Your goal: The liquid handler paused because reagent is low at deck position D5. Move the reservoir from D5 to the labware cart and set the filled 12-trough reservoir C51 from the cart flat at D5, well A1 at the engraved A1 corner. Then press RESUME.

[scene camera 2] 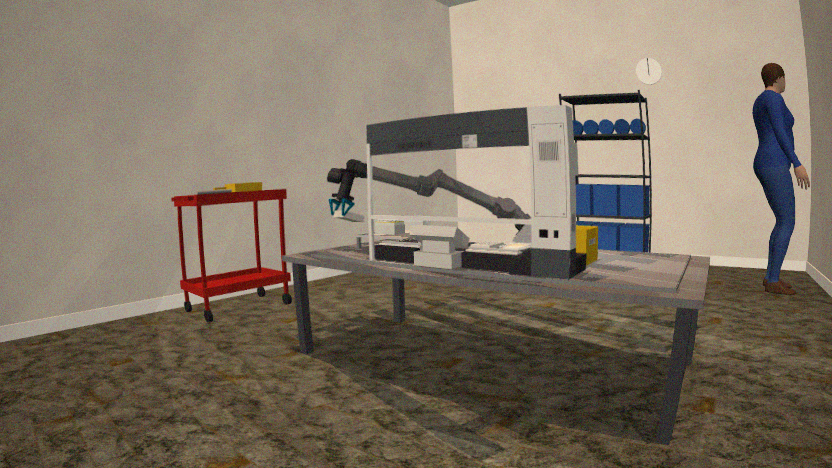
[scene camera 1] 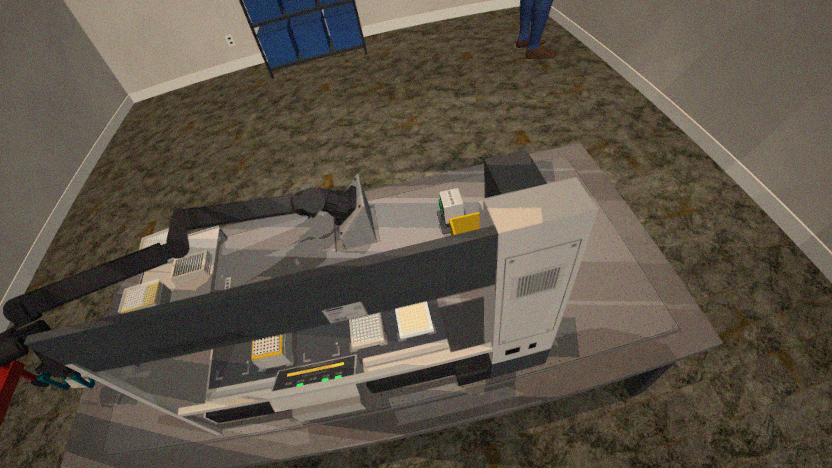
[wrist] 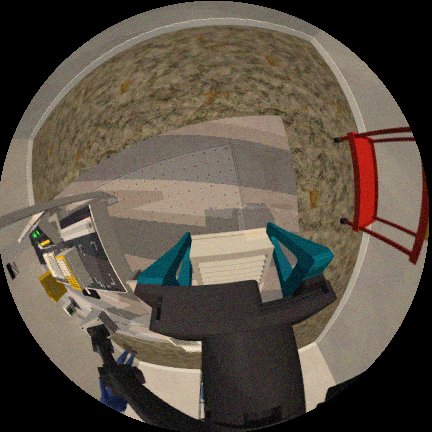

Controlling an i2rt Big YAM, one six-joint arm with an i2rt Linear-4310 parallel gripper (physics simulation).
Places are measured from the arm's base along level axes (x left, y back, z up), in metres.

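Pixels of known places: gripper, fingertip midpoint: (scene camera 2: 337, 215) (scene camera 1: 80, 387) (wrist: 229, 231); arm's base, origin of the base link: (scene camera 2: 528, 227) (scene camera 1: 347, 206) (wrist: 97, 331).
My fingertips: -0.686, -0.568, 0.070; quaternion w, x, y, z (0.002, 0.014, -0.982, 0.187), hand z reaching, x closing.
Observation:
For each thing: its middle in the pictures, then the offset to it from my fingertips, as dx, dy, dz. "*": a spot on its surface instead.
- white troughed reservoir, body centre: (wrist: 230, 276) (scene camera 2: 349, 216) +0.000, +0.069, -0.010
- second reservoir, body centre: (scene camera 1: 191, 267) (wrist: 186, 338) +0.147, +0.430, -0.094
- handler's dark beam, surface spot: (scene camera 1: 290, 288) * +0.764, -0.027, +0.377
- thin left post, body centre: (wrist: 23, 212) (scene camera 1: 159, 404) (scene camera 2: 370, 201) +0.334, -0.072, +0.069
- rack, body centre: (scene camera 1: 140, 297) (scene camera 2: 389, 221) +0.031, +0.301, -0.052
My gripper (scene camera 1: 68, 381) (scene camera 2: 341, 209) (wrist: 229, 231), with teal fingers, is shut on a white troughed reservoir (scene camera 2: 347, 217) (wrist: 232, 250). It holds it in the air past the handler's open left end, above the table's left end; the reservoir looks slightly tilted in scene camera 2. A second reservoir (scene camera 1: 191, 265) with dark troughs sits on the pale labware cart (scene camera 1: 205, 237) behind the handler's left side. The dark deck (scene camera 1: 314, 342) has bare positions with corner marks; their labels are unreadable, so D5 cannot be told. The control panel (scene camera 1: 317, 370) (wrist: 41, 239) shows a yellow bar and green lights. C51 and A1 markings are unreadable.
The handler's dark beam (scene camera 1: 290, 288) (scene camera 2: 448, 130) and a thin left post (scene camera 2: 370, 197) frame the deck. A yellow-topped rack (scene camera 1: 268, 347) and white plates (scene camera 1: 367, 330) stand on it. Another rack (scene camera 1: 141, 296) is on the labware cart. A red trolley (scene camera 2: 232, 198) (wrist: 367, 182) stands beyond the table.

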